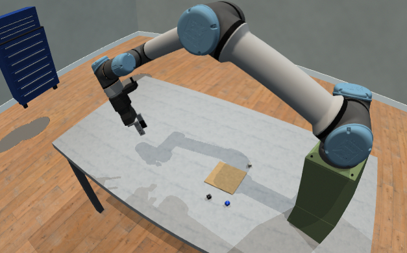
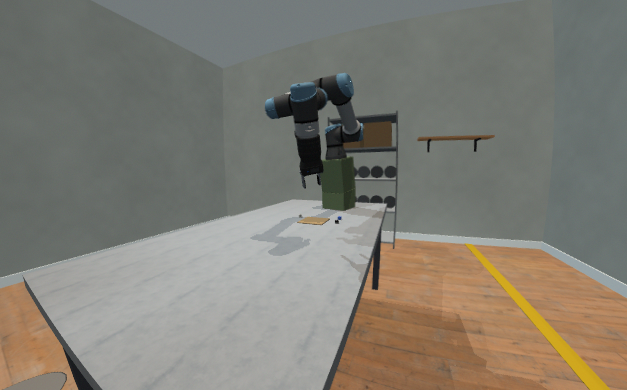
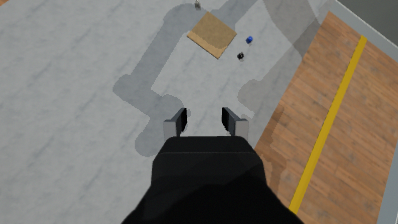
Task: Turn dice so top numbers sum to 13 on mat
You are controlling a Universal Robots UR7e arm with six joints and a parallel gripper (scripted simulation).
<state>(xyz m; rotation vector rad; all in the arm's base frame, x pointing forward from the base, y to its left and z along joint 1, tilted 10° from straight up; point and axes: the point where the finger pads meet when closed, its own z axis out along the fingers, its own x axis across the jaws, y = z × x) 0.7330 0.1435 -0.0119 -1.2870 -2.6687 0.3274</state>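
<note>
My gripper is now 38 cm past the white die, 26 cm to the left of it and 23 cm above it. From my hand the other things lie so: blue die: 40 cm behind, 23 cm below, 2 cm to the right; then tan mat: 32 cm behind, 23 cm below, 14 cm to the right; then black die: 32 cm behind, 23 cm below, 1 cm to the right.
</note>
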